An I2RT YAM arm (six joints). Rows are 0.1 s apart.
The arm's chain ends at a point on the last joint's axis. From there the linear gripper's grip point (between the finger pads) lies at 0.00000 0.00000 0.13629 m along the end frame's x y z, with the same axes.
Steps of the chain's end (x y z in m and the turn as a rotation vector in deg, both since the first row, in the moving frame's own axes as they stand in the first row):
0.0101, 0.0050, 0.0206, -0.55, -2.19, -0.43
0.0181, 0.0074, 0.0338, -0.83, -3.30, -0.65
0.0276, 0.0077, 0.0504, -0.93, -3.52, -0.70
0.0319, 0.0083, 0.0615, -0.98, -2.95, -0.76
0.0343, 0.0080, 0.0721, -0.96, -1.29, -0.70
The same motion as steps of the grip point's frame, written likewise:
0.0049, 0.0063, 0.0205, -0.55, -2.19, -0.43
0.0103, 0.0094, 0.0336, -0.83, -3.30, -0.65
0.0192, 0.0100, 0.0501, -0.93, -3.52, -0.70
0.0249, 0.0107, 0.0613, -0.98, -2.95, -0.76
0.0312, 0.0103, 0.0720, -0.96, -1.29, -0.70

